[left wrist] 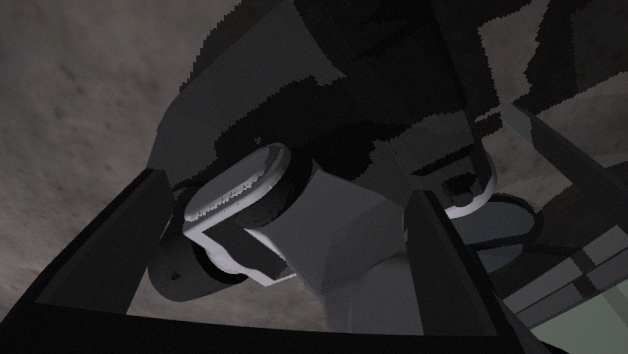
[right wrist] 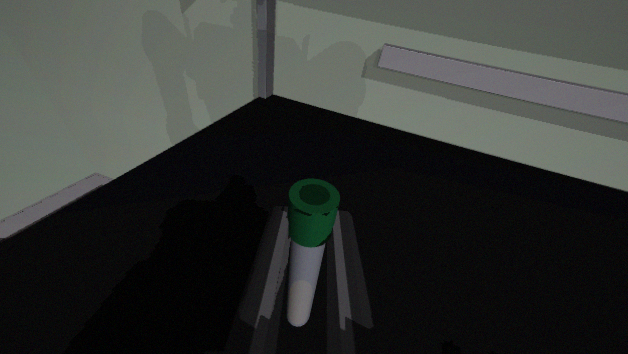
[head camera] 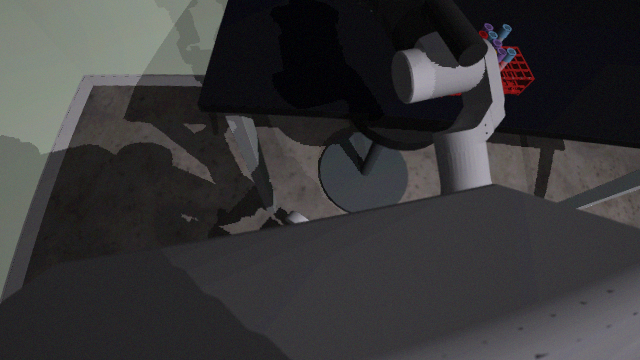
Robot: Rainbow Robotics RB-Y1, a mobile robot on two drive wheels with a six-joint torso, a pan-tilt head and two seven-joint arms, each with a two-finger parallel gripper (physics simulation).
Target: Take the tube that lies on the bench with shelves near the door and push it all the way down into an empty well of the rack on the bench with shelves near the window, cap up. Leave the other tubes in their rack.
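Places are measured from the robot's base along level axes (x ahead, y left, z up), in millimetres.
Pixels of known places: left gripper, fingertip midpoint: (left wrist: 289,196); right gripper, fingertip midpoint: (right wrist: 310,222).
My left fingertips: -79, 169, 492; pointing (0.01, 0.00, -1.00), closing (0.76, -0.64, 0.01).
Ahead of a thing's pixels: the offset from my left fingertips to its top centre, as dx, dy, dz. "*": to the spot under its first point. Level surfaces: height alone.
My right gripper (right wrist: 310,222) is shut on the tube with a green cap {+135, -694, +625} (right wrist: 311,227). The tube is cap up, slightly tilted in the right wrist view, with its pale lower end over the dark bench top {dz +422} (right wrist: 475,260) (head camera: 575,110). The red rack {* -207, -829, +478} (head camera: 533,78) shows at the upper right of the head view, partly hidden by my right arm. Several tubes with purple, blue and red caps {-100, -828, +541} (head camera: 506,28) stand in it. The rack does not show in the right wrist view. My left gripper (left wrist: 289,196) is open and empty, away from the bench top.
A round stool base {+40, -864, -462} (head camera: 385,187) stands on the floor below the bench's front edge. A slanted bench leg {* +262, -413, +230} (head camera: 245,140) is left of it. Behind the bench top are a corner post (right wrist: 265,50) and a pale wall rail (right wrist: 500,82). Robot parts show between the left fingers.
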